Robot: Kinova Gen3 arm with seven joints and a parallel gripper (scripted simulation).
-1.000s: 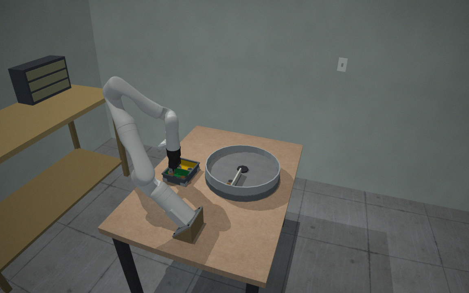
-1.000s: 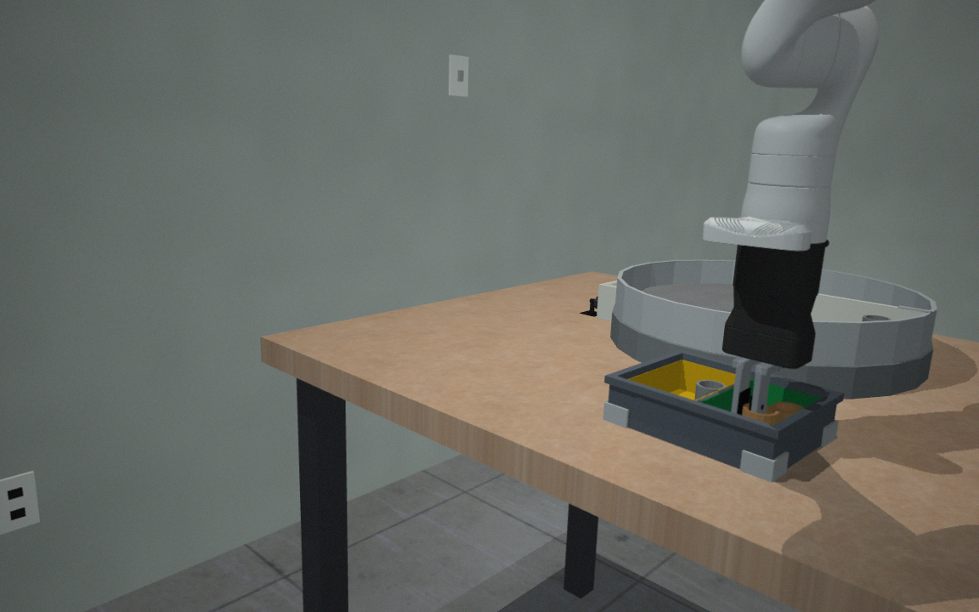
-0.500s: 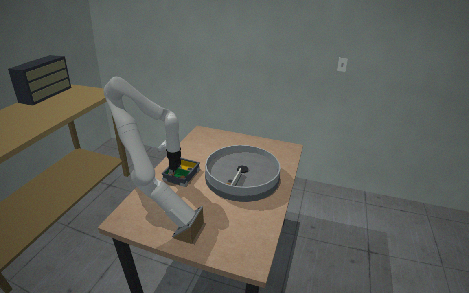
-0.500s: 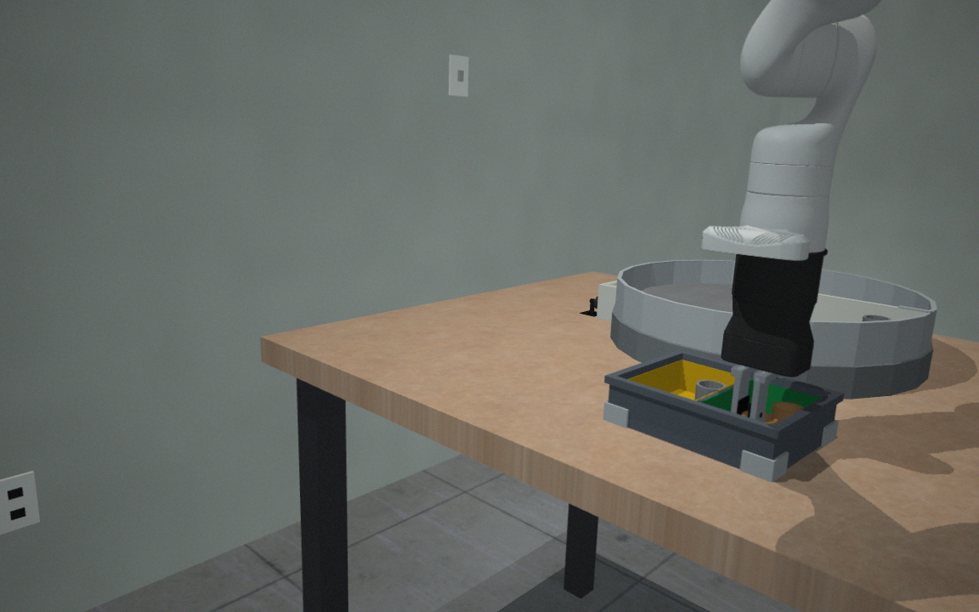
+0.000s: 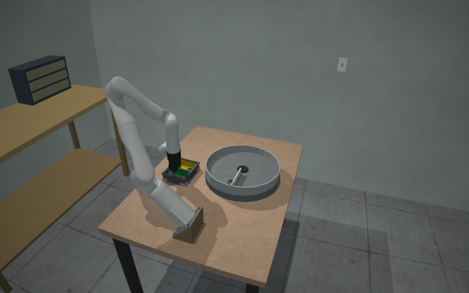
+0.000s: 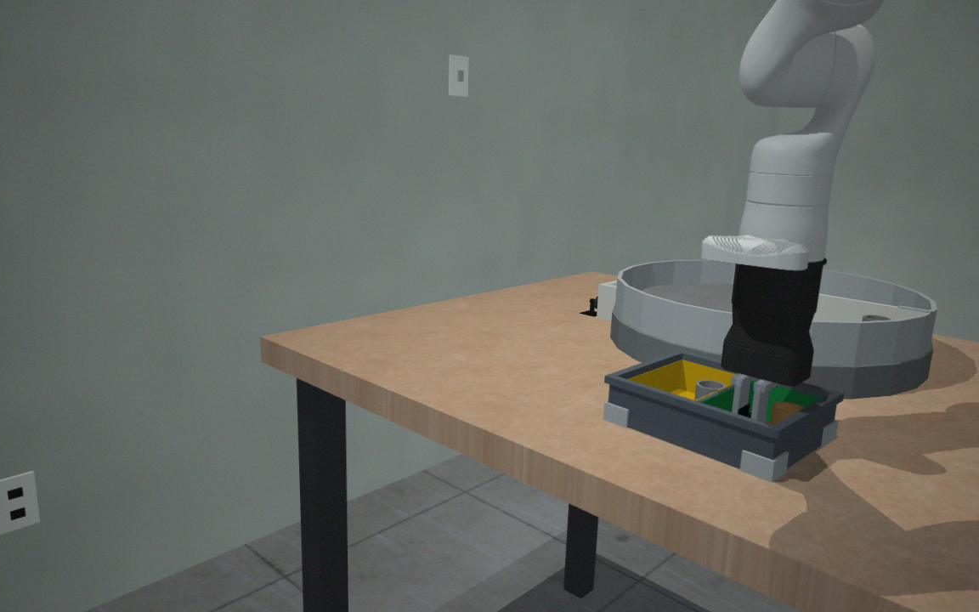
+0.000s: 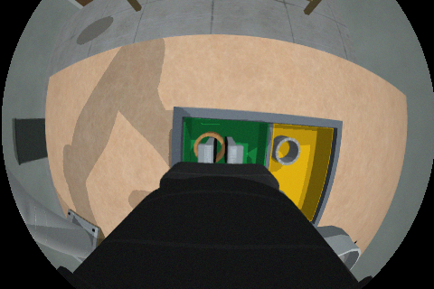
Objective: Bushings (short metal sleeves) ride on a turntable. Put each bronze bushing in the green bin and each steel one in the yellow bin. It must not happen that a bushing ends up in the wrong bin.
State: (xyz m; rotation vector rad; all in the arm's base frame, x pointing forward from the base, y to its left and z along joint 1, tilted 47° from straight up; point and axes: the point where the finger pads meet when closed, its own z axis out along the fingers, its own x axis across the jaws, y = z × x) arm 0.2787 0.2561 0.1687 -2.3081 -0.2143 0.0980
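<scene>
The bin tray is 50 mm ahead of my hand, 30 mm to the right of it and 10 mm below it. Also, from my hand: grey turntable (200 mm ahead, 350 mm to the right, 20 mm above).
</scene>
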